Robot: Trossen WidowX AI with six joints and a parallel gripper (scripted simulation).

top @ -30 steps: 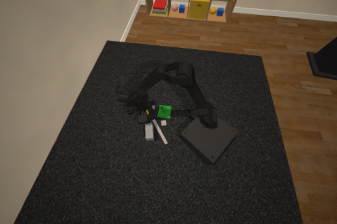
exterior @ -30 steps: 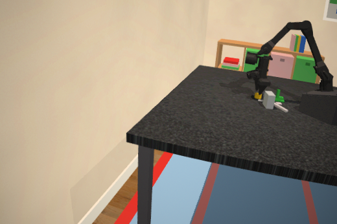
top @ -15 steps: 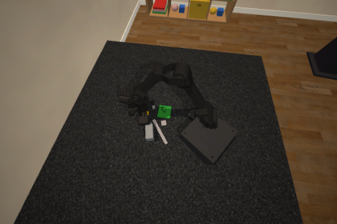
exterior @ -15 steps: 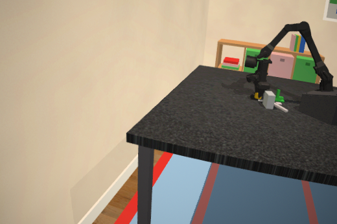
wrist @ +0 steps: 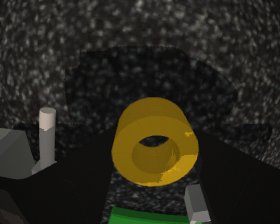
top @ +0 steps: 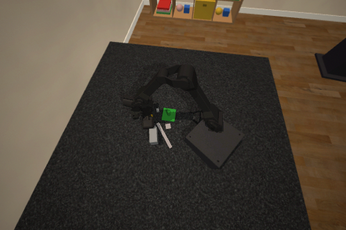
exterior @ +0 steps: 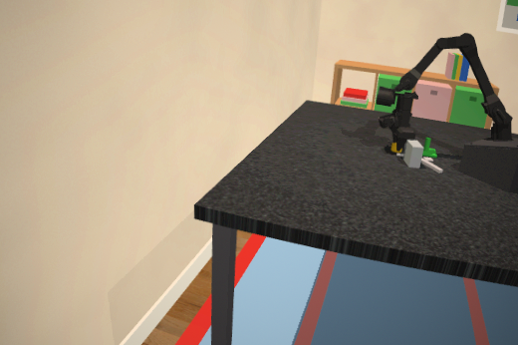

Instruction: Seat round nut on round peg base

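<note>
My gripper is now 40 mm past the small grey cube, 50 mm to the left of it and 30 mm above it. Also, from my hand: pale t-shaped piece 40 mm behind, 60 mm to the left, 30 mm below; grey block 70 mm behind, 110 mm to the left; flat grey bar 120 mm behind, 80 mm to the left, 40 mm below.
</note>
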